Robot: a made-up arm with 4 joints. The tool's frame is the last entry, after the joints. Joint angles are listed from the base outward. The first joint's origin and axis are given. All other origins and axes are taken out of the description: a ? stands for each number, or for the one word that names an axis. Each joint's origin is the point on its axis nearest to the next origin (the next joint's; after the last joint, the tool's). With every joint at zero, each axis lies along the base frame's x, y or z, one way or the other. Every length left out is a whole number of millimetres.
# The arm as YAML. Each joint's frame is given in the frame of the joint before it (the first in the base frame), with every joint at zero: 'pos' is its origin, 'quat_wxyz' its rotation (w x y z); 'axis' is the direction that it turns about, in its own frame. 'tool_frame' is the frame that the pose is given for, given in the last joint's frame.
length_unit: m
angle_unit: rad
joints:
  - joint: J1
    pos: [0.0, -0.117, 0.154]
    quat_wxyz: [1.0, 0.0, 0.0, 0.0]
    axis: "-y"
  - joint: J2
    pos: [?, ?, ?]
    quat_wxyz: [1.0, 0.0, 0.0, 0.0]
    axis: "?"
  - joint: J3
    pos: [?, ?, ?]
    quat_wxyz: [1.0, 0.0, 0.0, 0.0]
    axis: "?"
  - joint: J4
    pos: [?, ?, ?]
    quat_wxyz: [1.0, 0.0, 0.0, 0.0]
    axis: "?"
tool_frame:
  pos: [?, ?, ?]
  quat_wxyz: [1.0, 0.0, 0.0, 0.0]
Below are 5 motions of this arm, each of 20 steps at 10 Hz.
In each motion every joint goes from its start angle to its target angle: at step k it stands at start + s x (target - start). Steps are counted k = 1, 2, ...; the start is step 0. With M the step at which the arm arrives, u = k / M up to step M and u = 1 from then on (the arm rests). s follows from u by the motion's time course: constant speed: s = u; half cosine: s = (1 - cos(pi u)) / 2; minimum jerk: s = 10 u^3 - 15 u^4 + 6 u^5.
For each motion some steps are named. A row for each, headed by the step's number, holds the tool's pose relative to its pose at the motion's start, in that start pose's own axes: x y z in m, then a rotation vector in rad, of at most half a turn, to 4 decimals.
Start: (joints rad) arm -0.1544 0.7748 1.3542 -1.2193
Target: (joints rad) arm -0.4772 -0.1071 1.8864 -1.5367
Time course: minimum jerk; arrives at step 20
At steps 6, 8, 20:
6: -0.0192 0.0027 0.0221 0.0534 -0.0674 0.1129
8: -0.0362 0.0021 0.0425 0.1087 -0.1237 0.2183
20: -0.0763 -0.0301 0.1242 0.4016 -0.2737 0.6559

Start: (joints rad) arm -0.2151 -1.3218 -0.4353 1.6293
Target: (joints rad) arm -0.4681 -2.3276 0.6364 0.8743
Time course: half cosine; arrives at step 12
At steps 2, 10, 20:
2: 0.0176 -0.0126 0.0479 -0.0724 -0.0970 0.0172
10: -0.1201 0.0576 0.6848 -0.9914 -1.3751 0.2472
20: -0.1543 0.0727 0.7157 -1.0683 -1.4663 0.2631

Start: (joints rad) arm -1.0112 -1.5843 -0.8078 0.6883
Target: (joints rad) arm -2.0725 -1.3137 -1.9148 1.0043
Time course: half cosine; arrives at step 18
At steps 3, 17, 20:
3: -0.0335 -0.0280 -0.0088 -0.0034 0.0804 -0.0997
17: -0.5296 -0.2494 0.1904 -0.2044 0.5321 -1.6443
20: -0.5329 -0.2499 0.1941 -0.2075 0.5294 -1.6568

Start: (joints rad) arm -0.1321 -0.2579 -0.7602 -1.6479
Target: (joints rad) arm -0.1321 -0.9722 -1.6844 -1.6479
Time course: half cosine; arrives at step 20
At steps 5, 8, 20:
5: -0.0233 0.0310 -0.0021 -0.1408 -0.0708 -0.0665
8: -0.0448 0.0713 -0.0157 -0.3319 -0.1502 -0.1721
20: -0.0274 0.1479 -0.1105 -0.9344 -0.2525 -0.6249

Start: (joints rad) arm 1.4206 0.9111 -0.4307 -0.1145
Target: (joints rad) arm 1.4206 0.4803 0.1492 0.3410
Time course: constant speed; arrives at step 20
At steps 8, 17, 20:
8: 0.0208 0.0391 -0.0700 0.0588 0.0171 0.2298
17: 0.0550 0.0779 -0.1441 0.0289 0.0158 0.4884
20: 0.0705 0.0877 -0.1677 -0.0036 0.0105 0.5695

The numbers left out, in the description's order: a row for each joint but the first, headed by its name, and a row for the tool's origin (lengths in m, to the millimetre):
J2: xyz -0.077 0.0 -0.169, axis +y
J3: xyz -0.087 0.0 -0.272, axis +z
J4: xyz -0.318 0.071 0.0, axis +y
tool: xyz 0.391 0.0 -0.055

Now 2 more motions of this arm.
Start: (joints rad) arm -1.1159 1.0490 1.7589 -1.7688
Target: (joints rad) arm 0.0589 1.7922 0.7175 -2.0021
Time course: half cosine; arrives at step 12
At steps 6, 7, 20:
6: 0.0105 0.1368 -0.0348 -0.4468 -0.1293 0.3423
7: 0.0003 0.1742 -0.0594 -0.5548 -0.1792 0.4391
20: -0.0583 0.2680 -0.1629 -0.8464 -0.3561 0.7265

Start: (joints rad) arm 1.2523 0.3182 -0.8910 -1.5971
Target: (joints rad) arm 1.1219 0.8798 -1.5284 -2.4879
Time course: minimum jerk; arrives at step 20
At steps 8, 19, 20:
8: 0.0407 0.0935 0.0738 -0.1680 -0.1607 0.2154
19: -0.0776 0.3334 0.1698 -0.2490 -0.5806 0.8737
20: -0.0781 0.3336 0.1699 -0.2487 -0.5813 0.8750

